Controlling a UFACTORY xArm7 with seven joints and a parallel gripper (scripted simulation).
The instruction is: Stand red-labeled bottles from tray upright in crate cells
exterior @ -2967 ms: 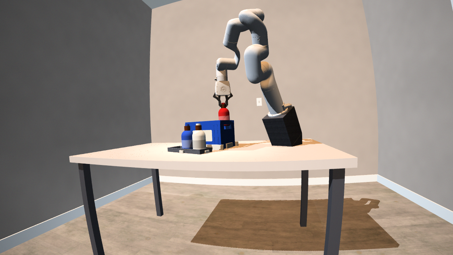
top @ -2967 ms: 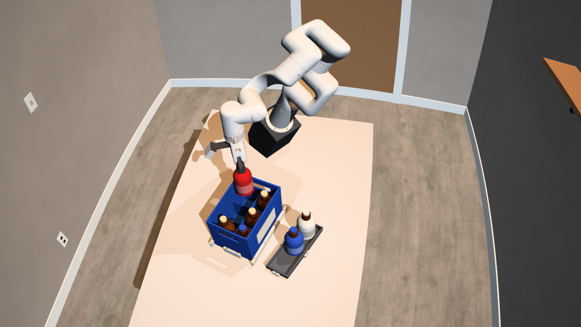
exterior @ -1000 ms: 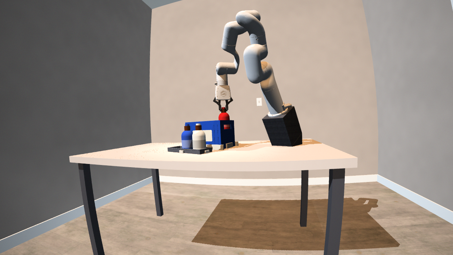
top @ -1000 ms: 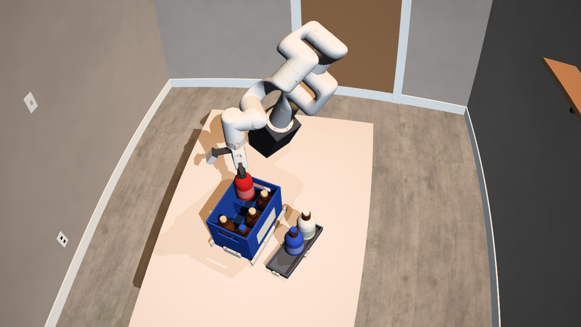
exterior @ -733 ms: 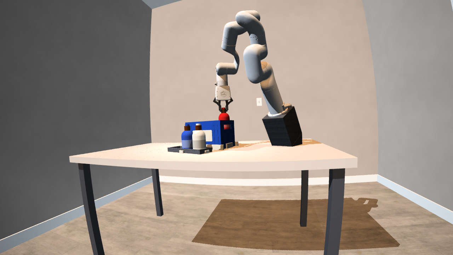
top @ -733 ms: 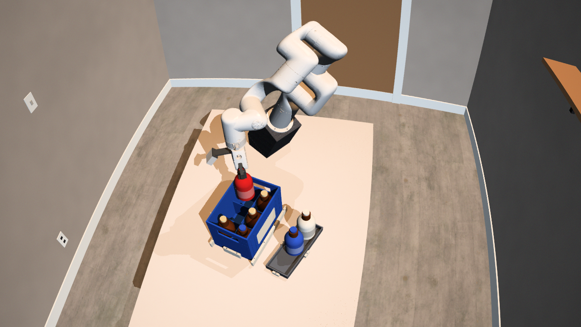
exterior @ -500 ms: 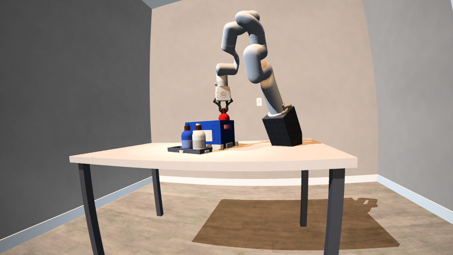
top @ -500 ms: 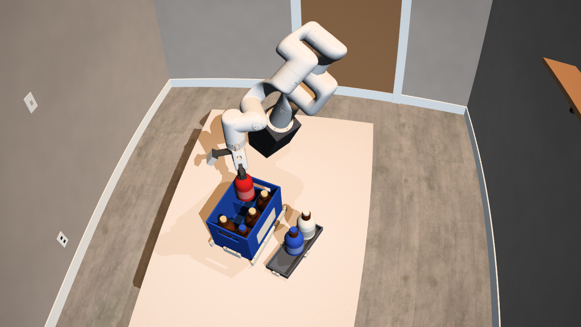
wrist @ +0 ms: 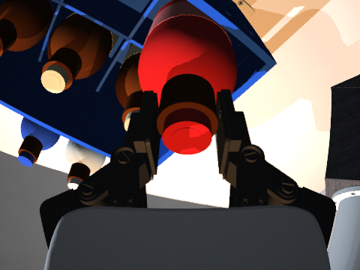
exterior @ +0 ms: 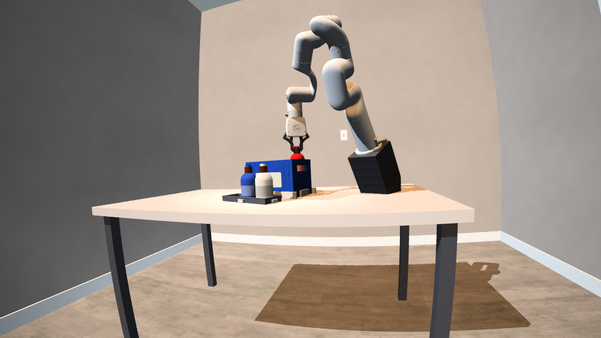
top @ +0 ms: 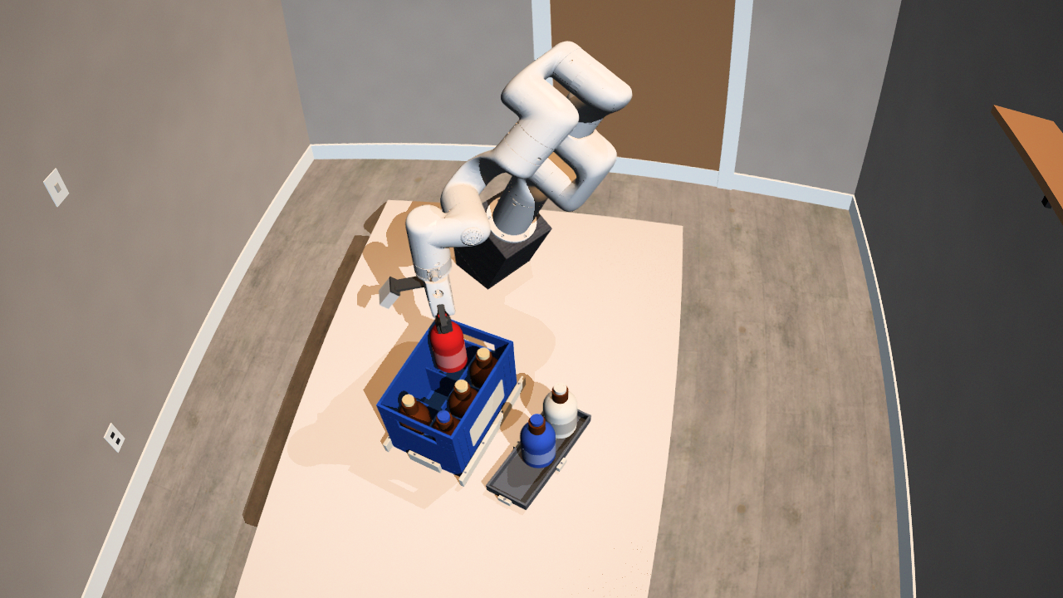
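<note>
Right now the red-labeled bottle is 70 mm below my hand. Round my hand: white-labeled bottle 20 mm ahead, 270 mm to the left, 150 mm below; blue-labeled bottle 110 mm ahead, 250 mm to the left, 150 mm below; blue crate 90 mm ahead, 40 mm to the left, 150 mm below.
</note>
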